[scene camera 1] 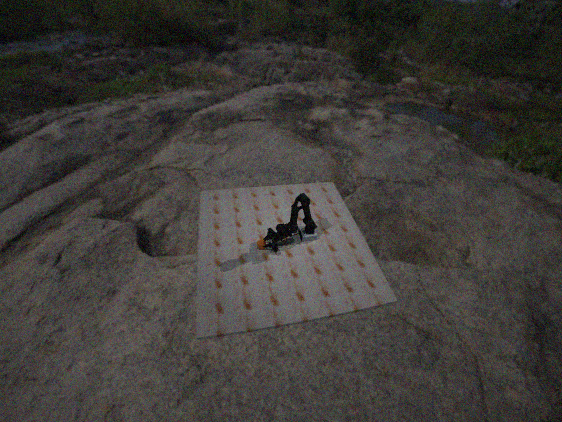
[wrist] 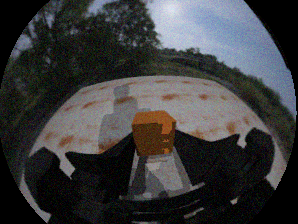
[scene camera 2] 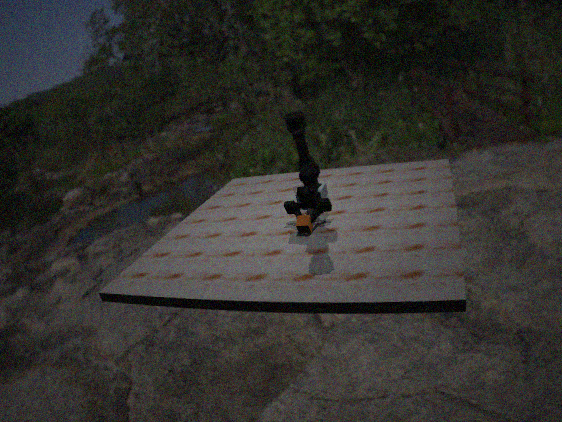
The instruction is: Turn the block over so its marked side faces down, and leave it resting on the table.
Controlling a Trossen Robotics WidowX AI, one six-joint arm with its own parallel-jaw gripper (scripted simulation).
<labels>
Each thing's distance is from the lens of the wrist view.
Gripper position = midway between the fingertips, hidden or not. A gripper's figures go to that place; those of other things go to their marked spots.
my gripper [wrist: 153,132]: 0.10 m
orange block [wrist: 153,132]: 0.08 m
</labels>
